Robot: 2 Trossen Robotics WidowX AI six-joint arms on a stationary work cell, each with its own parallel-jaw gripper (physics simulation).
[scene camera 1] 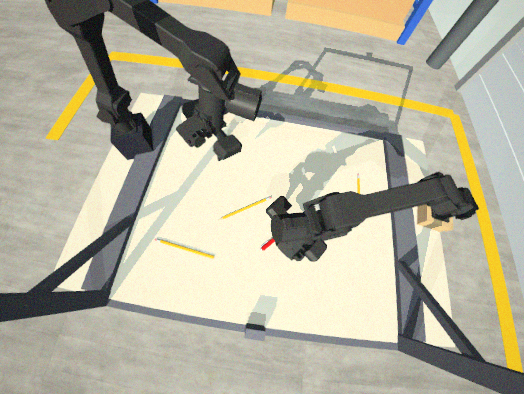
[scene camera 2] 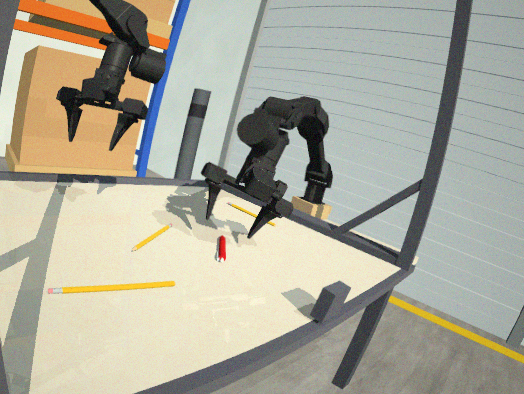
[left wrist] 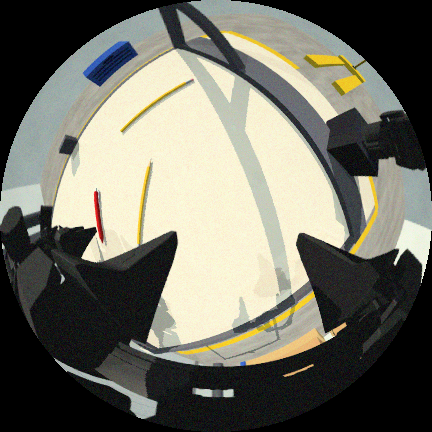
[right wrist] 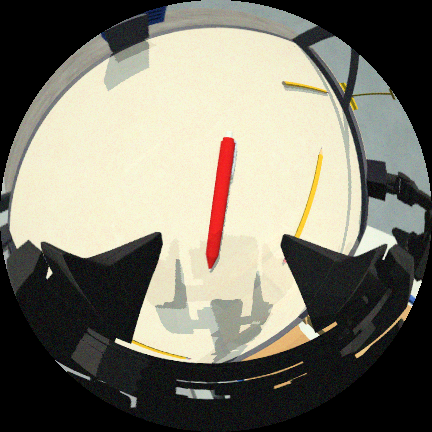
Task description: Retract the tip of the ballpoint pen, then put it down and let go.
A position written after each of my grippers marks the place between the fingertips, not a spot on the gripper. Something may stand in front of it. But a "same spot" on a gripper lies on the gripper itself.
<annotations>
my right gripper: scene camera 1 284,231; scene camera 2; left wrist 88,227; right wrist
same spot on my right gripper: (scene camera 2: 267,213) = (right wrist: 83,261)
</annotations>
